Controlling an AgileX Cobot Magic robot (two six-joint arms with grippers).
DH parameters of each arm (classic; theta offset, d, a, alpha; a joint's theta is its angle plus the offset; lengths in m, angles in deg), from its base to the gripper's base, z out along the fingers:
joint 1: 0 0.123 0 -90
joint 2: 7.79 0 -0.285 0
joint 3: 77.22 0 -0.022 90
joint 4: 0 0.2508 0 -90
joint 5: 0 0 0.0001 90
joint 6: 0 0.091 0 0
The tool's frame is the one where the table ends.
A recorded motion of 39 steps. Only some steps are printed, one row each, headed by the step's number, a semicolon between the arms.
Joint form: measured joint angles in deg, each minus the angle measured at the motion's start. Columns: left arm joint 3, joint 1, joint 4, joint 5, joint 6, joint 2; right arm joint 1, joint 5, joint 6, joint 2, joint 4, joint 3.
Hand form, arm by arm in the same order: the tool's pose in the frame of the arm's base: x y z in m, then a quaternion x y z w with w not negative. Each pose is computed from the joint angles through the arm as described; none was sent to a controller.
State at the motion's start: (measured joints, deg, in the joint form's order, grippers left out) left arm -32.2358 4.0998 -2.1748 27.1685 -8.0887 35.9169; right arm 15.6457 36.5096 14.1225 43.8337 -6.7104 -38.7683
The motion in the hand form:
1: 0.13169 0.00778 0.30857 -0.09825 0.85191 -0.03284 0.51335; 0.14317 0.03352 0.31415 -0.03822 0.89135 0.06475 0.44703
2: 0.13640 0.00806 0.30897 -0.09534 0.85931 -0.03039 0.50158; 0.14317 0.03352 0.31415 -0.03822 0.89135 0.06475 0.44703
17: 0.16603 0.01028 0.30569 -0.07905 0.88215 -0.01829 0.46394; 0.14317 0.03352 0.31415 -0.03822 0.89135 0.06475 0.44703
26: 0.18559 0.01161 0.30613 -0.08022 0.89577 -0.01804 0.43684; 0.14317 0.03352 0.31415 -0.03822 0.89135 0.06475 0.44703
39: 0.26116 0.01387 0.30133 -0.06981 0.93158 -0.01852 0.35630; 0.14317 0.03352 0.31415 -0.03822 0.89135 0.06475 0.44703
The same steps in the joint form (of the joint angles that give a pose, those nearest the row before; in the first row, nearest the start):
1: -1.27 0.00 -0.01 1.48 0.32 2.04; 0.00 0.00 0.00 0.00 0.00 0.00
2: -2.21 0.00 0.01 2.43 0.79 3.61; 0.00 0.00 0.00 0.00 0.00 0.00
17: -5.50 0.00 0.10 2.24 3.22 12.09; 0.00 0.00 0.00 0.00 0.00 0.00
26: -8.84 0.00 0.11 3.61 3.22 17.54; 0.00 0.00 0.00 0.00 0.00 0.00
39: -22.29 -0.54 -0.42 8.16 4.63 36.52; 0.00 0.00 0.00 0.00 0.00 0.00

